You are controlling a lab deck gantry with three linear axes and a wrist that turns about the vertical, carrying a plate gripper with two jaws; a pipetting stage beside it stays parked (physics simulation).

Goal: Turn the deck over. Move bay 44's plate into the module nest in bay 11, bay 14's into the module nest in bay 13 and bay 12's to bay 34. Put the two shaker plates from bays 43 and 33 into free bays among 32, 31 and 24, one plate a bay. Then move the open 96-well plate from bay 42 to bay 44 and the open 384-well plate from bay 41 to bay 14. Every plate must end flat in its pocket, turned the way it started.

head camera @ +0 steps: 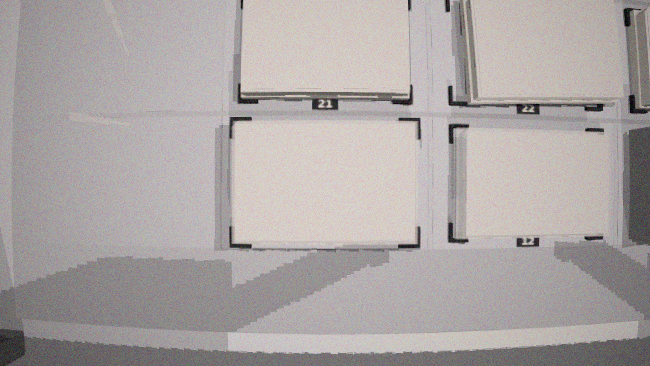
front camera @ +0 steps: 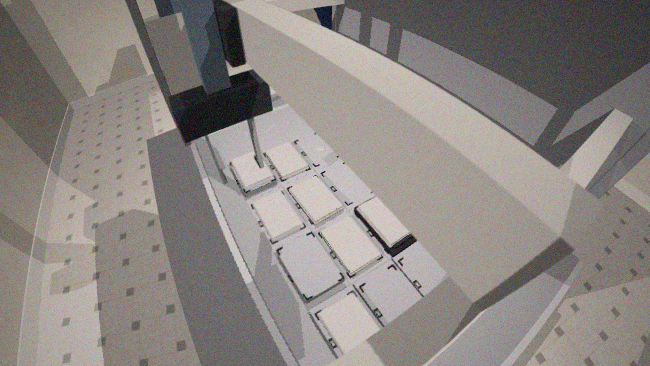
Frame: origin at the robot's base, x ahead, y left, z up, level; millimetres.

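Where they show: gripper, between the fingertips: (front camera: 241, 170); robot's base, origin of its link: (head camera: 241, 237) (front camera: 232, 167).
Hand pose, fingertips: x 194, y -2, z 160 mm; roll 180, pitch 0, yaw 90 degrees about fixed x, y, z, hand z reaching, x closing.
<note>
Each offset is from my fingertips to the centre of the thing. "spot": to the spot under its first point.
A pale plate @(dx -130, dy +45, dz -134 mm) (front camera: 252, 172) (head camera: 325, 182) sits in bay 11's nest and looks flat. My gripper (front camera: 242, 173) is open and empty, its jaws down around bay 11; the right jaw shows in front of the plate, the left one beside it. The exact tip height is unclear. Bay 12's plate @(dx +34, dy +45, dz -153 mm) (front camera: 277, 215) (head camera: 537, 182) and bay 14's plate @(dx +362, dy +45, dz -138 mm) (front camera: 347, 320) are in their bays. The bare grey module nest @(dx +197, dy +45, dz -149 mm) (front camera: 310, 265) is in bay 13. A shaker plate @(dx +198, dy +258, dz -130 mm) (front camera: 382, 220) sits on its black base in bay 33. Bays 24, 31 and 32 show no plate. Row 4 is hidden by the beam.
Pale plates stand in bay 21 @(spot: dx -119, dy +149, dz -146 mm) (front camera: 286, 160) (head camera: 325, 45), bay 22 @(spot: dx +46, dy +150, dz -143 mm) (front camera: 315, 197) (head camera: 545, 50) and bay 23 @(spot: dx +198, dy +152, dz -145 mm) (front camera: 350, 242). A large pale beam (front camera: 400, 135) crosses the front view. A grey front ledge (front camera: 185, 240) runs along the deck's left side.
</note>
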